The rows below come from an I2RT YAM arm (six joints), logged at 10 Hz.
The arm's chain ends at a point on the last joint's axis. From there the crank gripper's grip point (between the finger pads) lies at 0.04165 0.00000 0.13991 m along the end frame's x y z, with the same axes.
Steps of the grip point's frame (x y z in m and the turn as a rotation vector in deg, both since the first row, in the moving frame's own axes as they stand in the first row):
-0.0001 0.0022 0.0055 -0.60 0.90 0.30
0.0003 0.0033 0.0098 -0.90 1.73 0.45
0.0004 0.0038 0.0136 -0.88 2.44 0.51
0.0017 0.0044 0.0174 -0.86 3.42 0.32
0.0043 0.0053 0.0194 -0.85 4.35 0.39
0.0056 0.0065 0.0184 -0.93 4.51 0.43
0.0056 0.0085 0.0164 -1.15 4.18 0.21
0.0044 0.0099 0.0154 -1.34 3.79 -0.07
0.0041 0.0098 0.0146 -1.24 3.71 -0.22
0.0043 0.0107 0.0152 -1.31 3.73 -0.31
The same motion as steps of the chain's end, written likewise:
-0.0023 0.0005 0.0062 -0.60 0.90 0.30
-0.0039 0.0008 0.0111 -0.90 1.73 0.45
-0.0055 0.0013 0.0155 -0.88 2.44 0.51
-0.0066 0.0021 0.0202 -0.86 3.42 0.32
-0.0062 0.0029 0.0230 -0.85 4.35 0.39
-0.0053 0.0039 0.0221 -0.93 4.51 0.43
-0.0045 0.0056 0.0198 -1.15 4.18 0.21
-0.0048 0.0067 0.0185 -1.34 3.79 -0.07
-0.0049 0.0070 0.0176 -1.24 3.71 -0.22
-0.0047 0.0078 0.0182 -1.31 3.73 -0.31

